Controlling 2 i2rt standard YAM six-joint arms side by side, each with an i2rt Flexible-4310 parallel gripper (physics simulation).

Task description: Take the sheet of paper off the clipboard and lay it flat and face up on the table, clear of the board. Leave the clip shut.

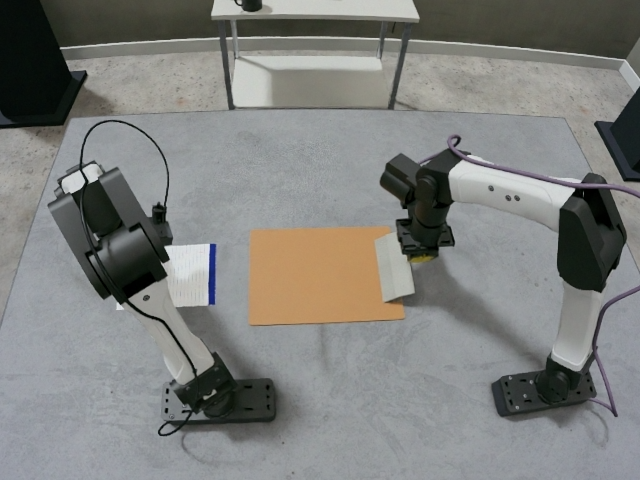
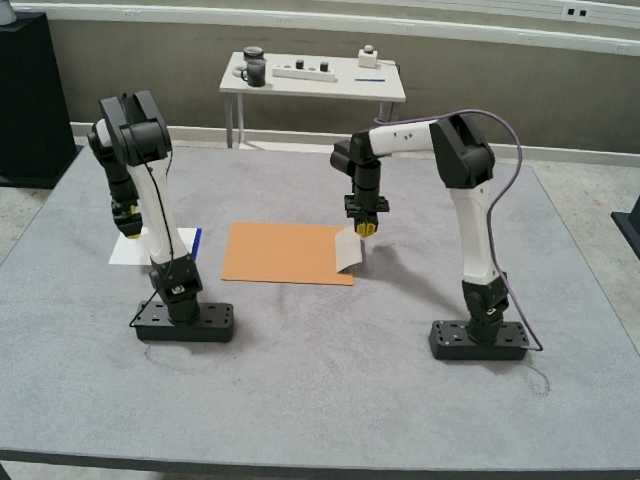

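The white sheet [image 1: 188,276] [image 2: 126,253] lies flat on the table at the left, its printed lines showing and a blue strip along its right edge. It is apart from the orange board [image 1: 310,279] [image 2: 284,253]. The grey clip [image 1: 390,268] [image 2: 347,253] sits at the board's right end, its left part down on the board and its right flap tilted up. My right gripper [image 1: 422,258] [image 2: 365,229] is shut and empty, above the clip's upper right side. My left gripper [image 2: 132,236] is above the sheet; its finger opening is unclear. My left arm hides part of the sheet.
A white side table [image 1: 310,11] [image 2: 310,91] stands behind the work table, with a dark mug [image 1: 251,4] [image 2: 255,73] and a power strip [image 2: 303,72]. A black stand [image 1: 31,67] [image 2: 36,103] is at the back left. Purple cable runs along my right arm.
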